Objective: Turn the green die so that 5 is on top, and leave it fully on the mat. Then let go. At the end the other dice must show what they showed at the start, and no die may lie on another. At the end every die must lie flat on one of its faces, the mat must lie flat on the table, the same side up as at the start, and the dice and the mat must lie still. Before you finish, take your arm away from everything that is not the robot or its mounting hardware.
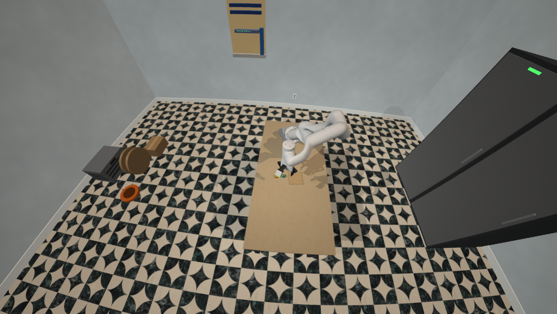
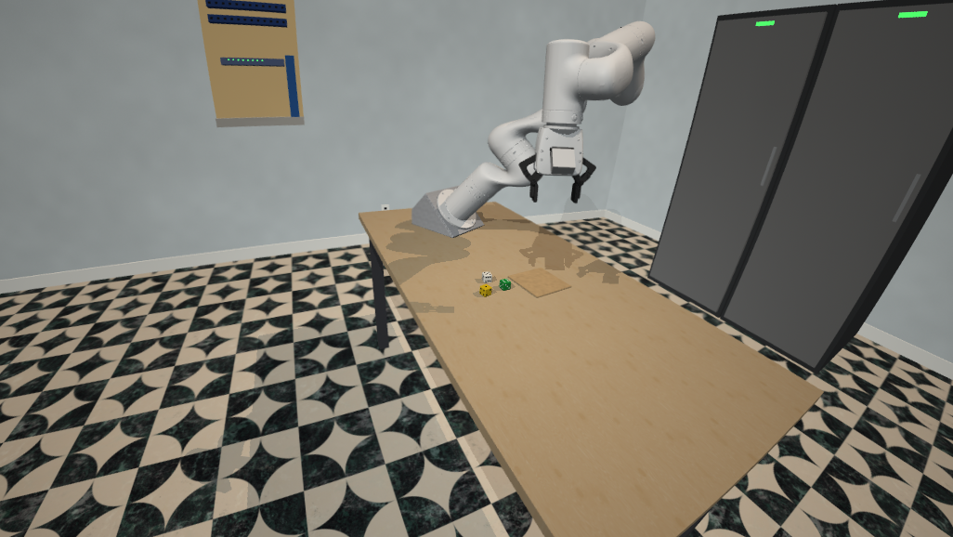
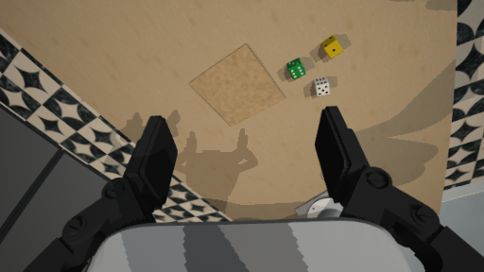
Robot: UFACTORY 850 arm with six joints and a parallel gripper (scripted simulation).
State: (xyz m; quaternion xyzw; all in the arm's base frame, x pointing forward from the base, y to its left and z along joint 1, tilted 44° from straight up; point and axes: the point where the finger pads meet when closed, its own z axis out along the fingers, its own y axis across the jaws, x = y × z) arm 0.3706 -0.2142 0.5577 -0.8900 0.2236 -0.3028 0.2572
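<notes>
Right now the yellow die is 300 mm below my hand, 120 mm behind it and 100 mm to the right of it. Also, from my hand: white die (300 mm below, 190 mm behind, 60 mm to the right); green die (300 mm below, 130 mm behind, 30 mm to the right); tan mat (310 mm below, 140 mm behind, 90 mm to the left).
</notes>
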